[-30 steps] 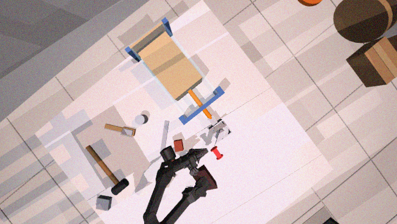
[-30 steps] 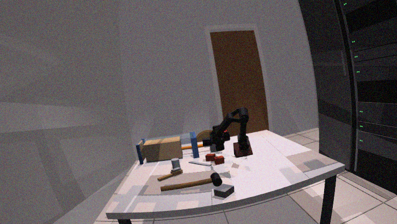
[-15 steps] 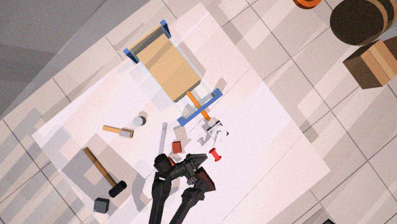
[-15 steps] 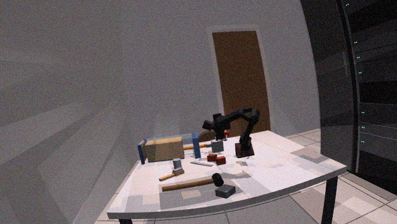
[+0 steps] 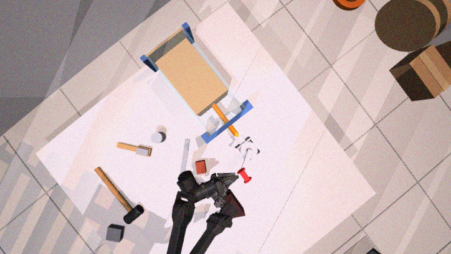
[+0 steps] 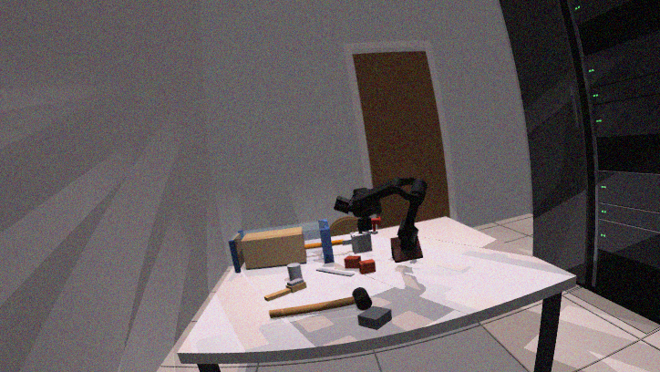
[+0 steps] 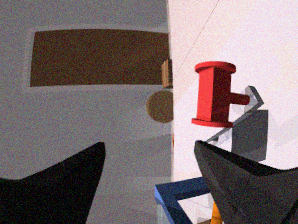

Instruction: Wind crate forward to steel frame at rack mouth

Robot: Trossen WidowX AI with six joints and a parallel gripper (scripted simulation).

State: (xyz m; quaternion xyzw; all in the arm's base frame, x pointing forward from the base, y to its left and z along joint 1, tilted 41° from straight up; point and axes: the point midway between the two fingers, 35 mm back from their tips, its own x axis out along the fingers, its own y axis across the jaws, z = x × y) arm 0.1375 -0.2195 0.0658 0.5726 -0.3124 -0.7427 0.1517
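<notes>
My gripper tip is 40 mm past the red knob, 20 mm to the left of it and 80 mm above it. Also, from my gripper tip: grey winch 110 mm to the right, 190 mm below; then blue steel frame 180 mm ahead, 120 mm to the right, 120 mm below; then grey crank bar 20 mm behind, 50 mm to the right, 110 mm below.
</notes>
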